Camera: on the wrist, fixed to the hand. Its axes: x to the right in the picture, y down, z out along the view.
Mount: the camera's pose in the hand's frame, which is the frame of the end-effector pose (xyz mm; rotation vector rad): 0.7 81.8 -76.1 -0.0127 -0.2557 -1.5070
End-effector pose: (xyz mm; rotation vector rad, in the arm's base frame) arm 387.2 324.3 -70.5 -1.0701 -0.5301 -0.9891
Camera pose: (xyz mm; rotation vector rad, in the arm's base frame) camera 451.8 266.3 -140.8 -0.6815 -1.6453 -2.1330
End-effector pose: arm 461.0 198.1 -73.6 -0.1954 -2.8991 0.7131
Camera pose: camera 481.1 304.3 -45.2 1.8856 -2.2179 0.3614
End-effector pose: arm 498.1 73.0 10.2 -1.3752 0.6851 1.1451
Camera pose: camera 442.3 -13.7 -32.9 -1.2323 -0.5594 0.0653
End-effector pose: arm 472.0 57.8 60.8 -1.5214 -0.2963 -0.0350
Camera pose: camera 502.4 -12.5 -20.6 -0.9990 -1.5764 -1.0222
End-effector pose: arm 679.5 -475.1 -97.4 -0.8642 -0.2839 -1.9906
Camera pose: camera 711.4 -559.4 -163.4 0.7429 1.0178 2.3492
